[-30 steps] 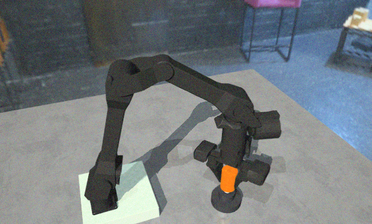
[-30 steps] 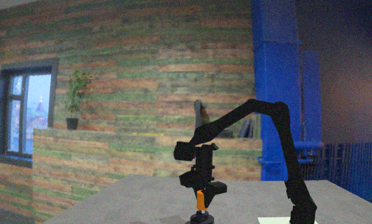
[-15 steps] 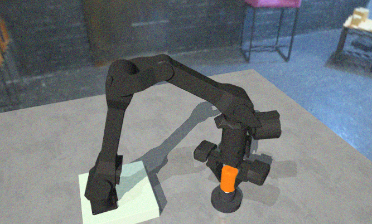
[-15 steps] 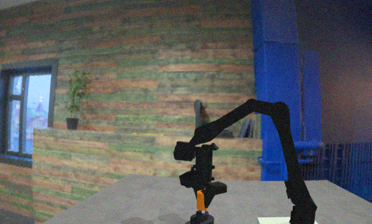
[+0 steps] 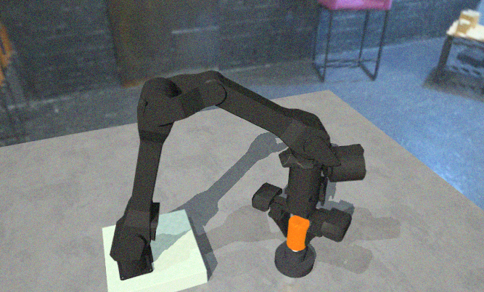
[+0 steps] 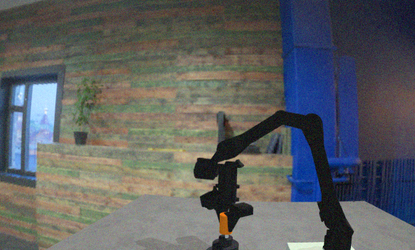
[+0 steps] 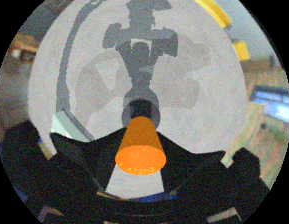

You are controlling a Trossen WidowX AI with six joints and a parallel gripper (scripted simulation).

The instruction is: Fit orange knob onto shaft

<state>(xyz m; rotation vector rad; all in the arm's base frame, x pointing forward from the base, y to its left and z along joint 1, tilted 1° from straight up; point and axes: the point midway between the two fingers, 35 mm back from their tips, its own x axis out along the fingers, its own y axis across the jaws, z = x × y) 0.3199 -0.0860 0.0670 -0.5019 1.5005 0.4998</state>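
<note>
My gripper tip is now 3 cm below the orange knob. From my gripper tip the other things lie so: round black pedestal (4 cm below).
</note>
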